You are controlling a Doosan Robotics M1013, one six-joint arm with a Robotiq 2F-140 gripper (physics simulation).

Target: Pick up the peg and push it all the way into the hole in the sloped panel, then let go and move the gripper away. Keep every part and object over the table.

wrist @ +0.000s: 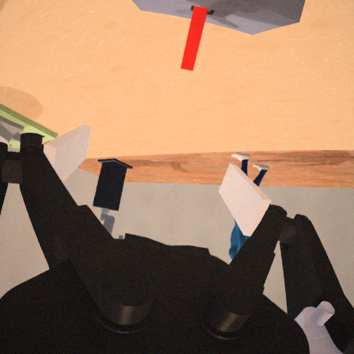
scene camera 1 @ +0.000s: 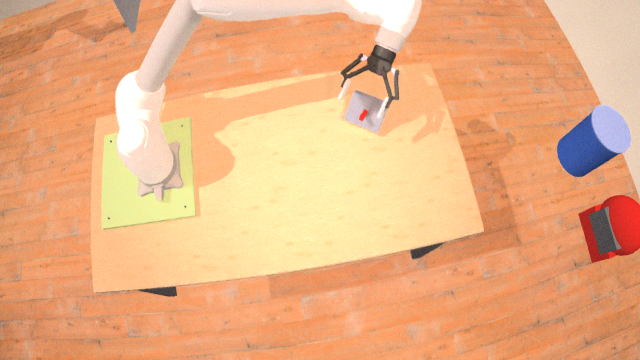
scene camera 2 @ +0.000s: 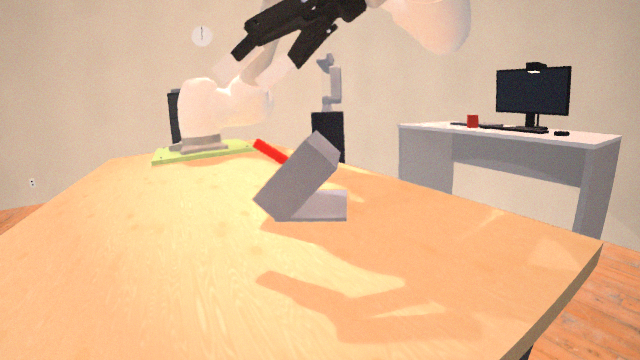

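Pixels of known places: gripper, fingertip midpoint: (scene camera 1: 359,108) (scene camera 2: 242,82); arm's base, link origin: (scene camera 1: 159,169) (scene camera 2: 202,149).
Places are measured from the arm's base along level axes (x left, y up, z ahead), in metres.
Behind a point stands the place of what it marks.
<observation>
A red peg (scene camera 1: 363,115) @[x 0.003, y 0.074, z 0.751 m] (scene camera 2: 270,151) @[x 0.003, y 0.068, z 0.756 m] (wrist: 194,40) sticks out at a slant from the face of the grey sloped panel (scene camera 1: 358,100) @[x 0.065, y 0.075, z 0.750 m] (scene camera 2: 302,180) @[x 0.012, y 0.038, z 0.838 m] (wrist: 260,15). In the wrist view its inner end is at the dark hole, and dark gaps show on both sides of it. A long part of the peg stands outside the panel. How deep its inner end sits is hidden. My gripper (scene camera 1: 361,106) @[x -0.021, y 0.176, z 0.718 m] (scene camera 2: 242,80) @[x -0.021, y 0.176, z 0.718 m] (wrist: 158,160) is wide open and empty. Scene camera 2 shows its fingertips above the peg and apart from it.
The panel stands on the wooden table (scene camera 1: 300,200) @[x -0.216, y -0.020, z 0.485 m] (scene camera 2: 175,260) @[x -0.159, y -0.019, z 0.854 m] (wrist: 115,75). The arm's base is on a green plate (scene camera 1: 150,215) @[x -0.167, y 0.001, z -0.050 m] (scene camera 2: 162,158) @[x -0.157, y -0.001, z 0.097 m] at the table's other end. A blue cylinder (scene camera 1: 585,147) and a red object (scene camera 1: 625,225) are beyond the table.
</observation>
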